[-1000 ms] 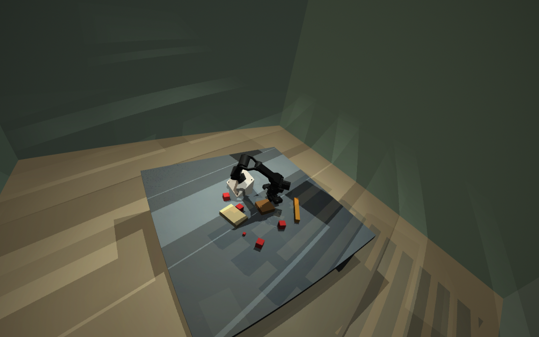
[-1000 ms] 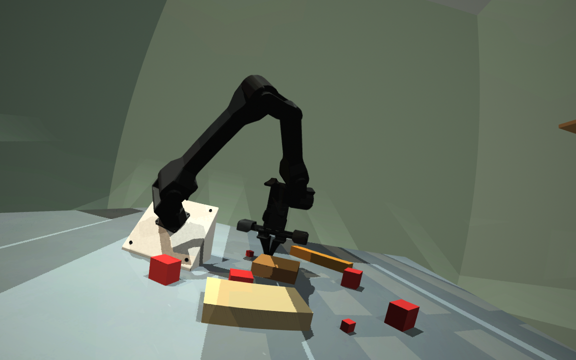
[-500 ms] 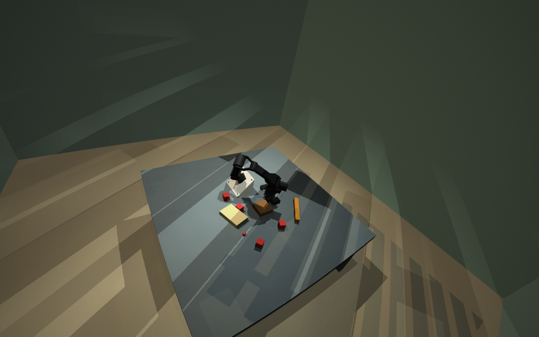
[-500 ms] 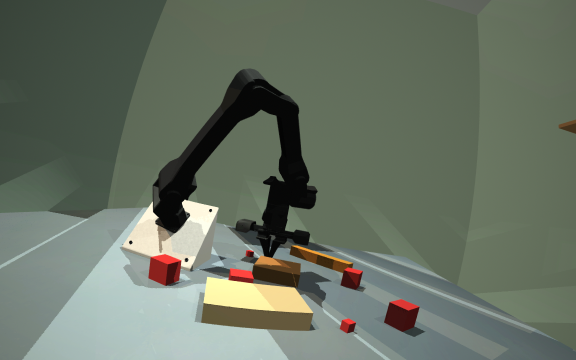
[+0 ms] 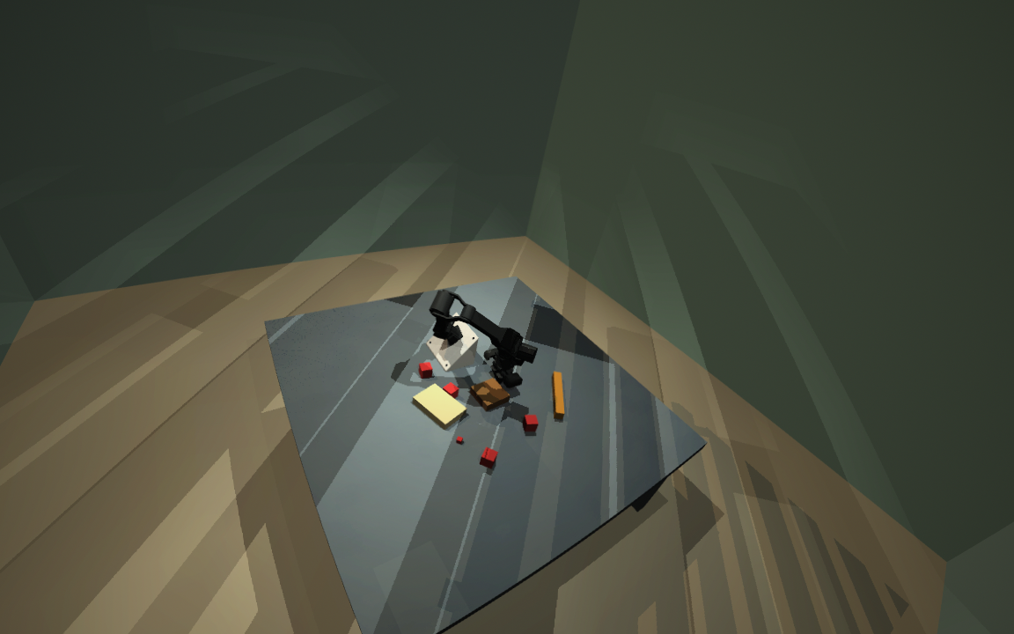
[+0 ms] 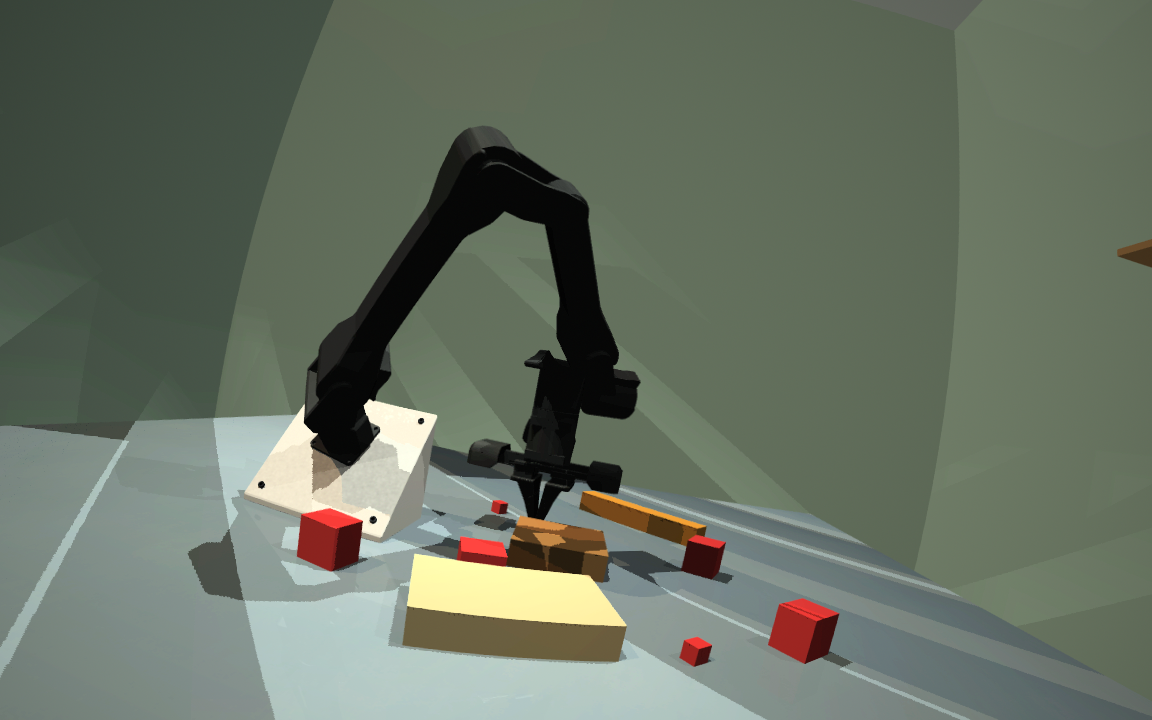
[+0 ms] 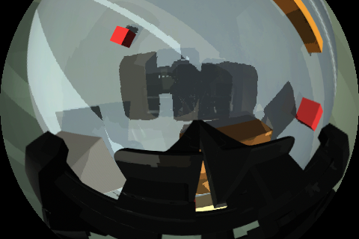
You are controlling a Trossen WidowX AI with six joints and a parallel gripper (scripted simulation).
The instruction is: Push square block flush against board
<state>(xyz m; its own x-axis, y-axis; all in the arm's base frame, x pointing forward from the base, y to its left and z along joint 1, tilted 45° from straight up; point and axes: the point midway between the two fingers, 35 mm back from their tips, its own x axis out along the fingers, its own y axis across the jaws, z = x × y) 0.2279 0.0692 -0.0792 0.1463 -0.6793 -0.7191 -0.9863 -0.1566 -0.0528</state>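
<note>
My gripper tip is 6 cm to the left of the square block and 4 cm short of it. The rest, counted from my gripper tip: tan board: 25 cm to the right, 5 cm ahead; orange bar: 19 cm to the left, 12 cm ahead, 1 cm above.
</note>
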